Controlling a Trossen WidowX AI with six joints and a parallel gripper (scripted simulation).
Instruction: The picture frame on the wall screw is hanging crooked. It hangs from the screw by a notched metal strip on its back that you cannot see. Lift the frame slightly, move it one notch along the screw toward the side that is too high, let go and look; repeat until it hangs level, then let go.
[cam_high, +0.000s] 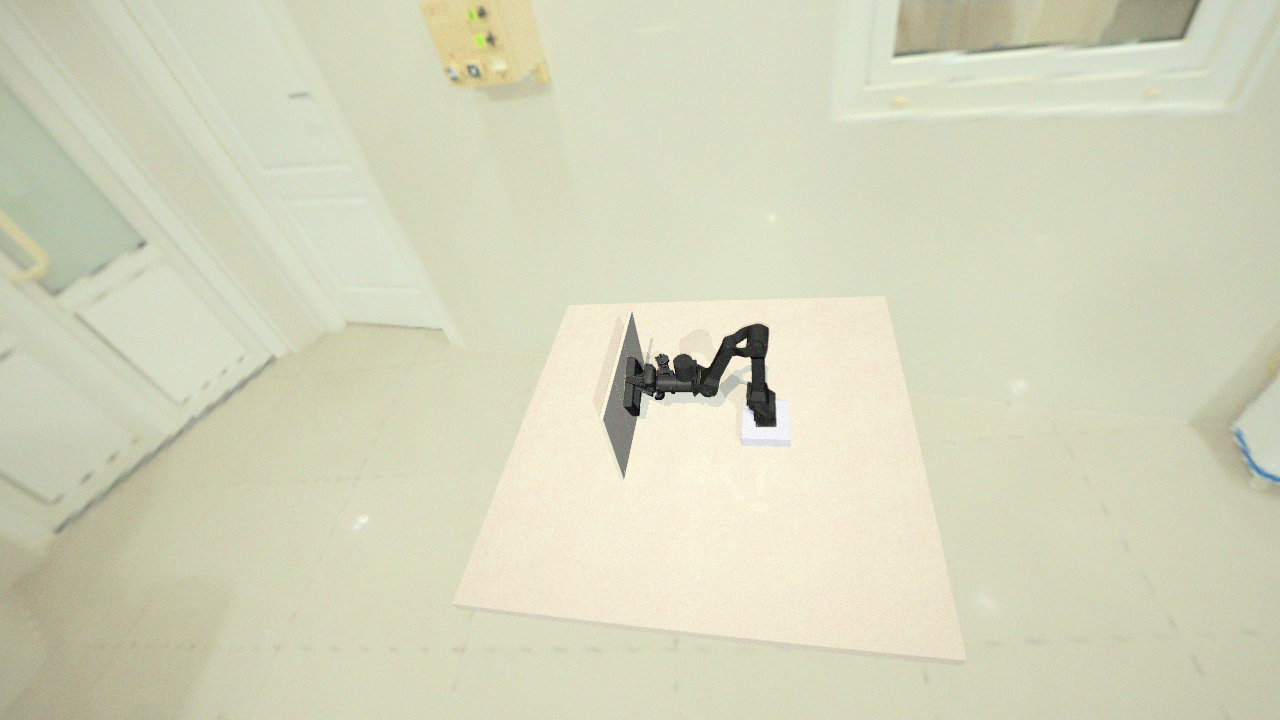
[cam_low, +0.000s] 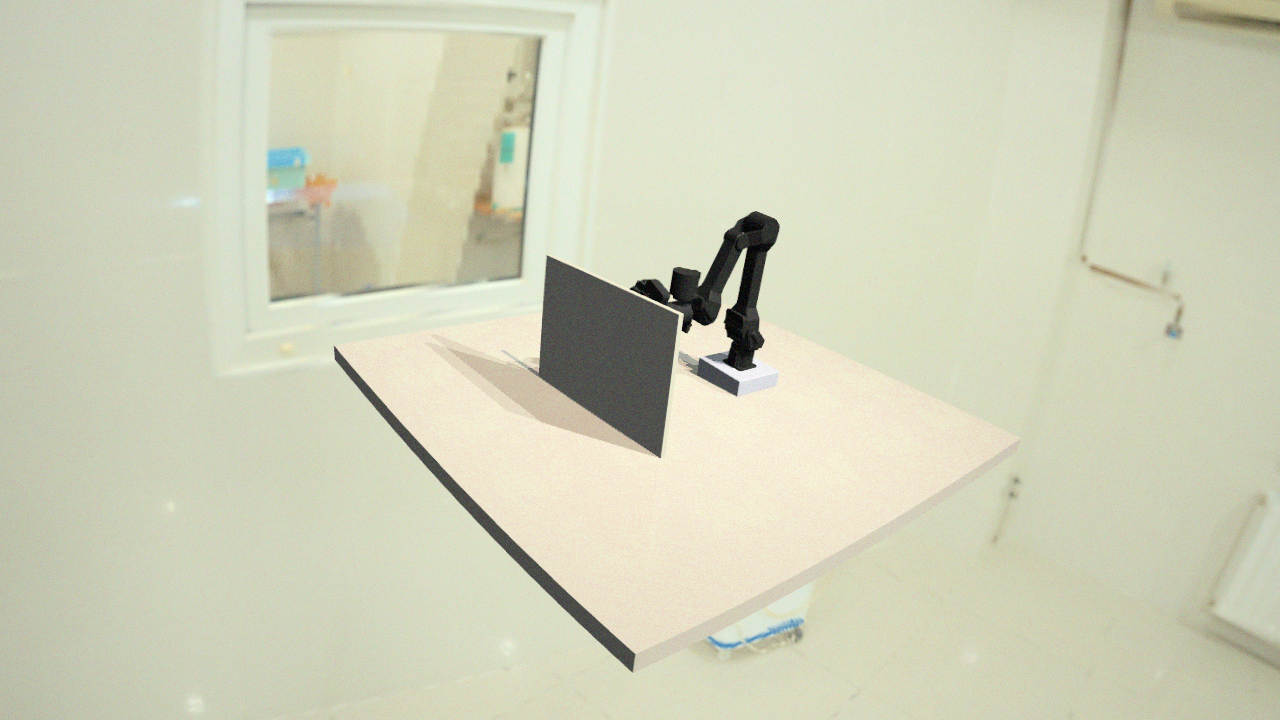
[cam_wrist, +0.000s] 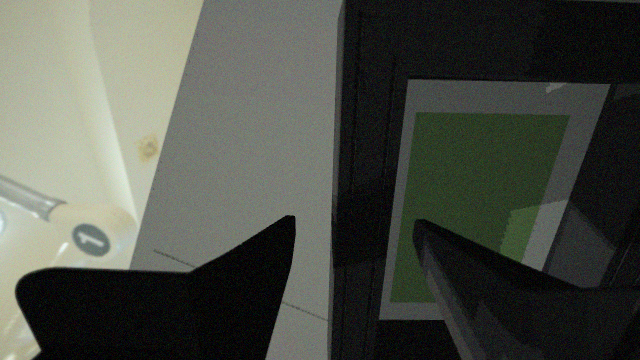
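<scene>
The picture frame is 2 cm to the right of my gripper tip and 5 cm below it. From my gripper tip the other things lie so: wall panel (1 cm ahead, 1 cm to the right, 6 cm below).
</scene>
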